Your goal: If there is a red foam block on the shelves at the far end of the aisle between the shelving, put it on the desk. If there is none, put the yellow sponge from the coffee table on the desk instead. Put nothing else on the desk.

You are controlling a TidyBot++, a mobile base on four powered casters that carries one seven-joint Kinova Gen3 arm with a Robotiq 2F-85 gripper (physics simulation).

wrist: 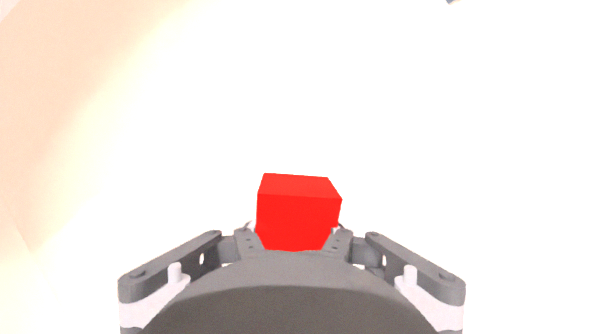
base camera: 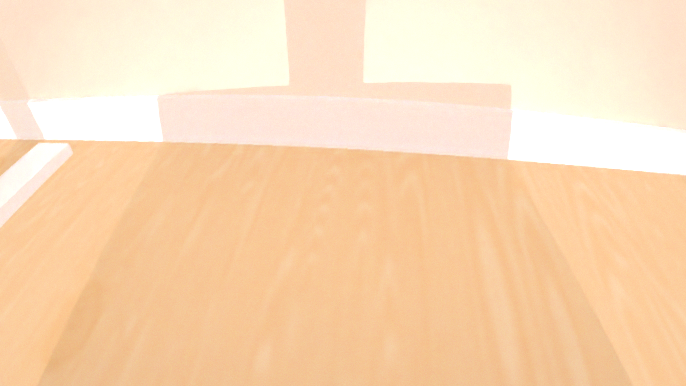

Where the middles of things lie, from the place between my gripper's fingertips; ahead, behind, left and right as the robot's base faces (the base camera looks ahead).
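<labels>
Red foam block (wrist: 294, 213): my gripper 1 cm past it.
</labels>
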